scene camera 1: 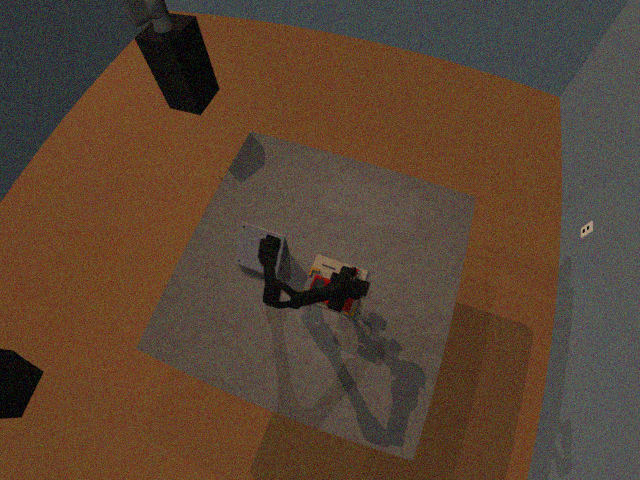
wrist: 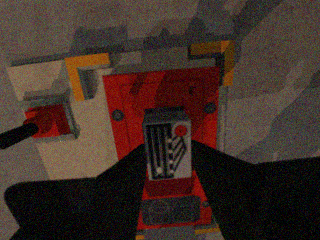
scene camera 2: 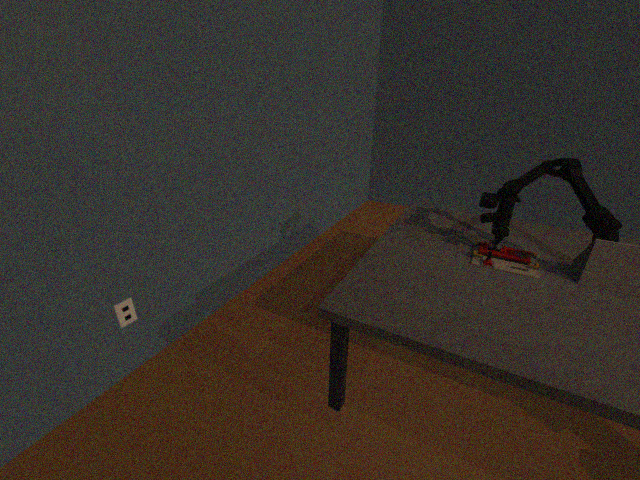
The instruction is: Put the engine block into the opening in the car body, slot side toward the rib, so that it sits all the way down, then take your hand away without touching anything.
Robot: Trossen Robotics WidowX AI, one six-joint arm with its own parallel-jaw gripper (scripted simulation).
Scene:
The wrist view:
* gripper: 167, 147
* engine block: 167, 135, held by the gripper
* car body: 129, 96

